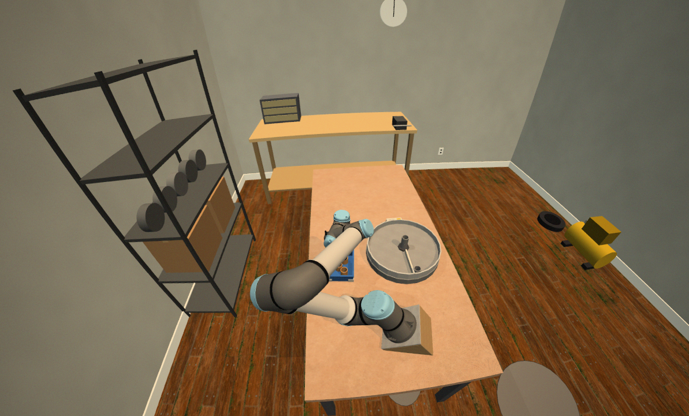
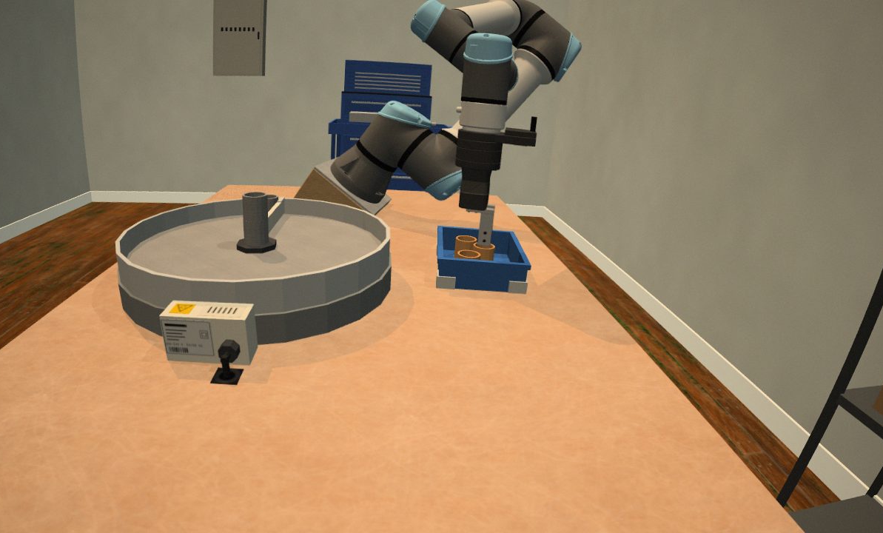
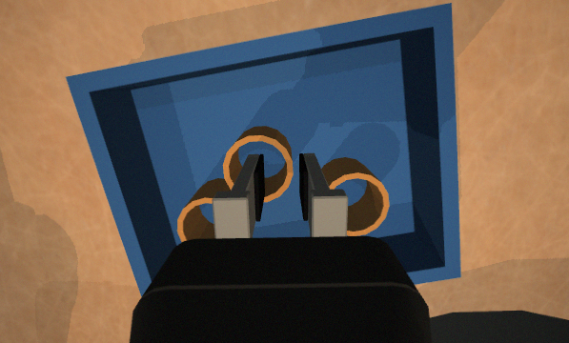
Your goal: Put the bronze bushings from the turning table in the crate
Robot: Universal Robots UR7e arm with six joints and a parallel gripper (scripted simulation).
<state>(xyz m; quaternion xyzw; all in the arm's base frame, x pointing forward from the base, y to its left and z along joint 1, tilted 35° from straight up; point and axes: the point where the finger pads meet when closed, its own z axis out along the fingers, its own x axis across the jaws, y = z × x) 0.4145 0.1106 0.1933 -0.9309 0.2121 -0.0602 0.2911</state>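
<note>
My gripper is now 10 mm to the left of the blue crate and 50 mm above it. The rest, counted from my hand: turning table 20 mm ahead, 380 mm to the right, 20 mm below.
</note>
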